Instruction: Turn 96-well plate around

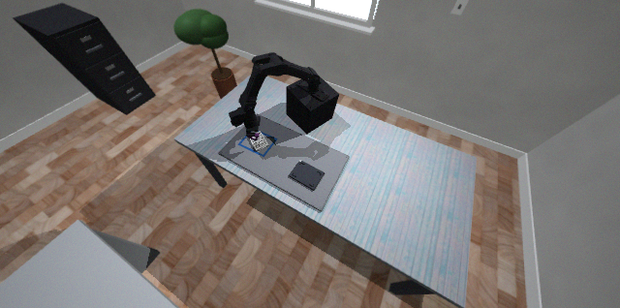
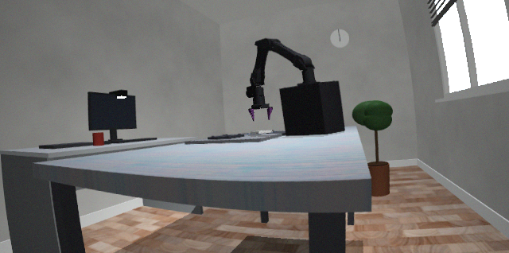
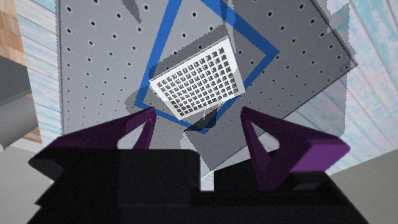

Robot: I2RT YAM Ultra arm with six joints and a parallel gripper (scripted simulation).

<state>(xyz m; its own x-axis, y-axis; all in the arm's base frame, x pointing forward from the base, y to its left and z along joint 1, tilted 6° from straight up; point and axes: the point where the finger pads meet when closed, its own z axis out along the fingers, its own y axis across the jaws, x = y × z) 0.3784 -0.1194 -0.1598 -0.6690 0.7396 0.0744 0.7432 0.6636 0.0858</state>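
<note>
Right now my hand is 80 mm above the white 96-well plate. Also, from my hand: dark plate nest N1 (380 mm to the left, 80 mm below, 10 mm behind).
</note>
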